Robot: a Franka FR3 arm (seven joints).
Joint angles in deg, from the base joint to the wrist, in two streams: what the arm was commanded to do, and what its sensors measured. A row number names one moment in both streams.
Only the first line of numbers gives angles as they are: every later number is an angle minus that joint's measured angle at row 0.
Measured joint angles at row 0:
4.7 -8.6 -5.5 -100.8 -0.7 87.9 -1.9
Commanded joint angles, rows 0 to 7:
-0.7 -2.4 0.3 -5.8 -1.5 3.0 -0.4
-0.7 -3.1 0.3 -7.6 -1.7 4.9 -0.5
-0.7 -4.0 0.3 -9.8 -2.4 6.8 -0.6
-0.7 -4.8 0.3 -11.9 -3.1 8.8 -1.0
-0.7 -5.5 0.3 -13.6 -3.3 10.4 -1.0
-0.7 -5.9 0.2 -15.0 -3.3 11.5 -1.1
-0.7 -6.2 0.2 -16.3 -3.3 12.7 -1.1
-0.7 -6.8 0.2 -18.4 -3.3 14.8 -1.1
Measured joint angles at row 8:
0.0 -3.0 -0.1 -11.8 -2.8 9.9 -0.2
